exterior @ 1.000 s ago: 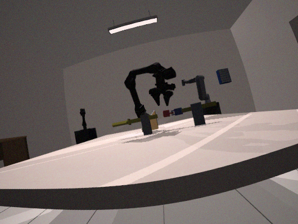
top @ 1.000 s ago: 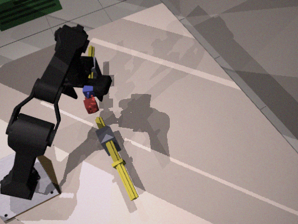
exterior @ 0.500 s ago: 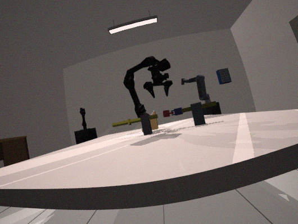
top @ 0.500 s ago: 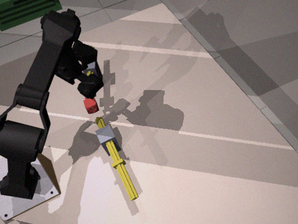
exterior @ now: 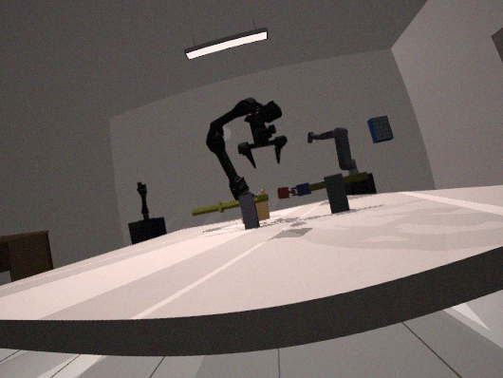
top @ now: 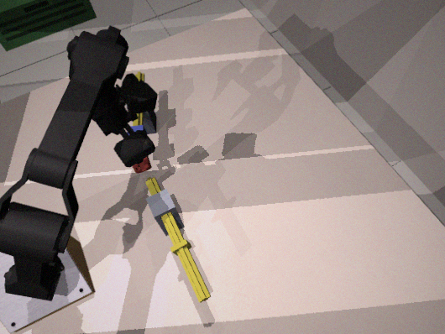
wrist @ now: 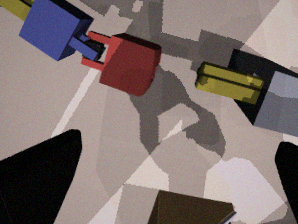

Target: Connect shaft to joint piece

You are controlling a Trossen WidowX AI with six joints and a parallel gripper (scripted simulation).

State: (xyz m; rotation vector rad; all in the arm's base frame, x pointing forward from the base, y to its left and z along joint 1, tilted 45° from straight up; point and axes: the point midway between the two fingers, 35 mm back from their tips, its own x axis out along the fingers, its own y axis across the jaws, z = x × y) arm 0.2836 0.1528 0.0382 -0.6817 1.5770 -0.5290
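My gripper tip is now 10 mm short of the red joint piece, 40 mm to the right of it and 110 mm above it.
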